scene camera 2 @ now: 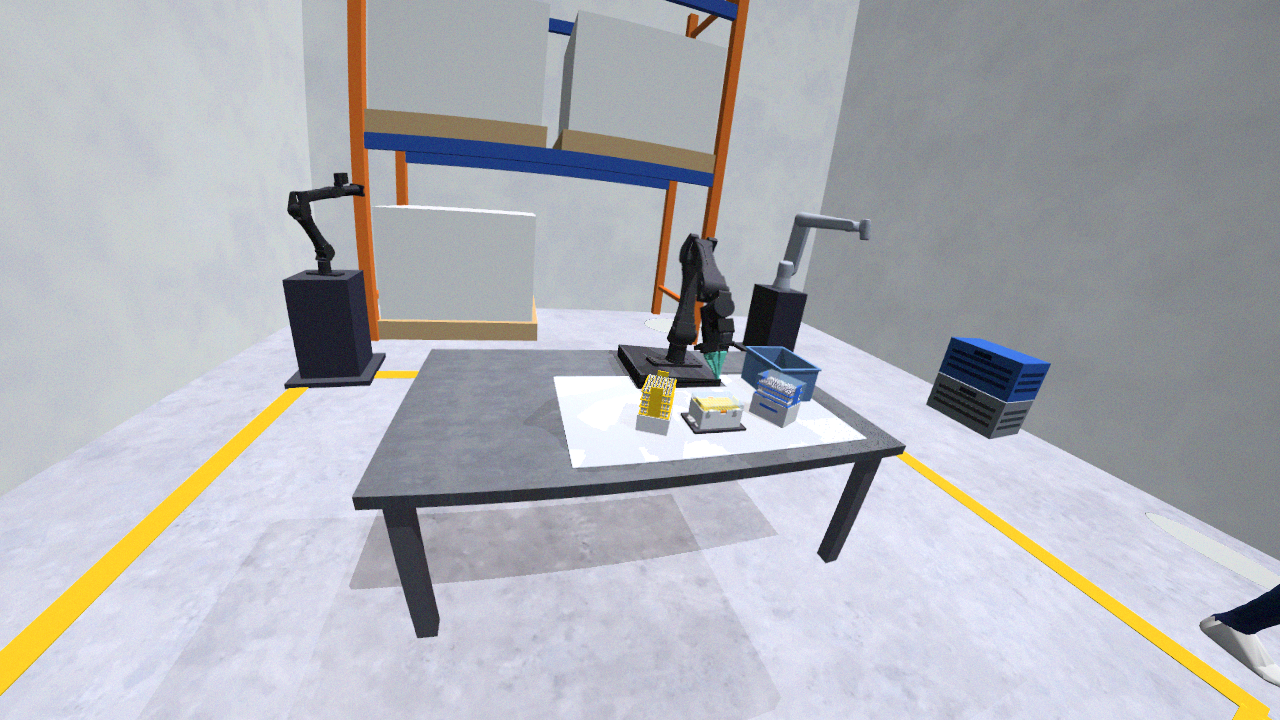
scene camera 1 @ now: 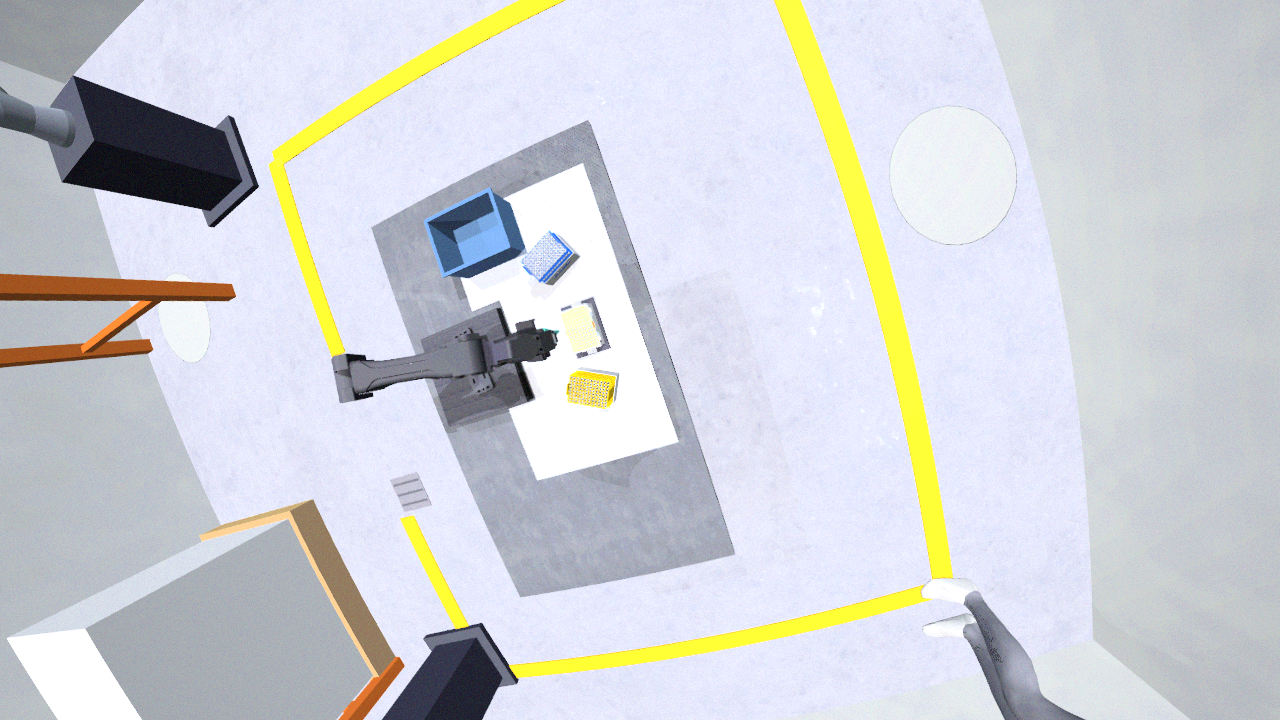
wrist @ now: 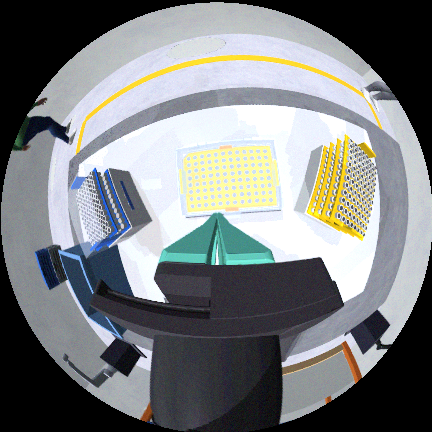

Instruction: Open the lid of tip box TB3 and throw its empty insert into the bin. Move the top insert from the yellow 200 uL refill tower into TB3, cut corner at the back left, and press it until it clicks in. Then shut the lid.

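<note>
Tip box TB3 (scene camera 2: 716, 420) stands in a dark holder on the white mat, with its yellow insert (scene camera 1: 583, 327) (wrist: 230, 180) inside. A clear lid (wrist: 200, 145) lies over the insert; whether it is fully shut is hard to tell. My gripper (scene camera 1: 556, 334) (scene camera 2: 716, 377) (wrist: 216, 218) is shut and empty, its green fingertips on the robot's side of TB3, close to the box edge in the wrist view. The yellow refill tower (scene camera 1: 591, 390) (scene camera 2: 657, 398) (wrist: 345, 190), with several stacked inserts, stands right of TB3 in the wrist view. The blue bin (scene camera 1: 490, 259) (wrist: 112, 272) stands at the lower left there.
A blue tip tower (scene camera 1: 547, 257) (scene camera 2: 776, 394) (wrist: 107, 205) stands between the bin and TB3. The white mat (scene camera 1: 626, 429) (scene camera 2: 608, 443) lies on the grey table (scene camera 1: 572, 537) (scene camera 2: 465, 447). The arm's dark base is at the table's rear edge.
</note>
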